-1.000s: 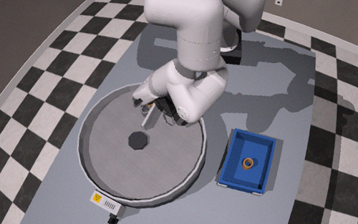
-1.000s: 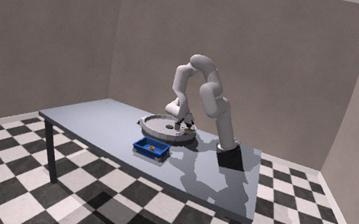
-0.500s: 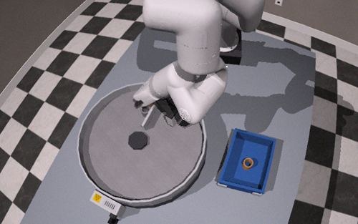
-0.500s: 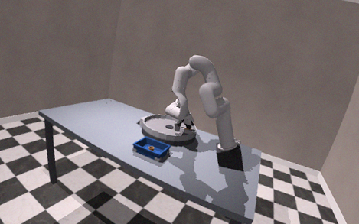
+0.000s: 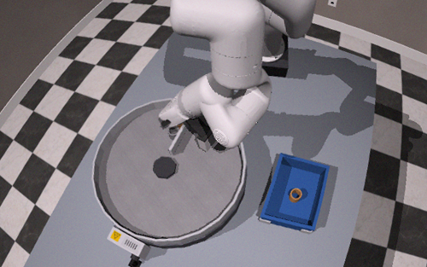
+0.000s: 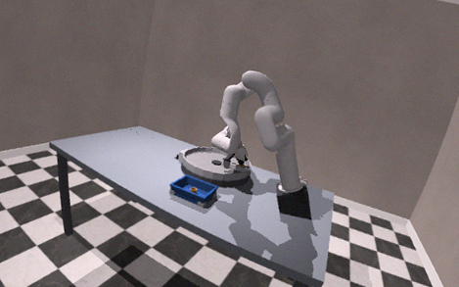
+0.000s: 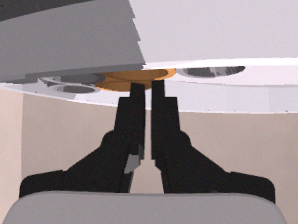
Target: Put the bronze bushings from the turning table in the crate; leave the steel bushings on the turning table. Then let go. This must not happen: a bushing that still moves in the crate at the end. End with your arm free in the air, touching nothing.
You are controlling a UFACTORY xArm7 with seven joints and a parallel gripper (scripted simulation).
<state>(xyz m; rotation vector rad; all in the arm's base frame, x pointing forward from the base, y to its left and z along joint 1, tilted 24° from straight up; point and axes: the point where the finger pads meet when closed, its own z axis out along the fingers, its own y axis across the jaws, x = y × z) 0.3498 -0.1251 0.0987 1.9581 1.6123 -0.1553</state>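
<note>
The blue crate lies 40 cm to the left of my hand and 7 cm below it. From my hand the other things lie so: turning table 13 cm ahead, 7 cm to the left, 4 cm below.
</note>
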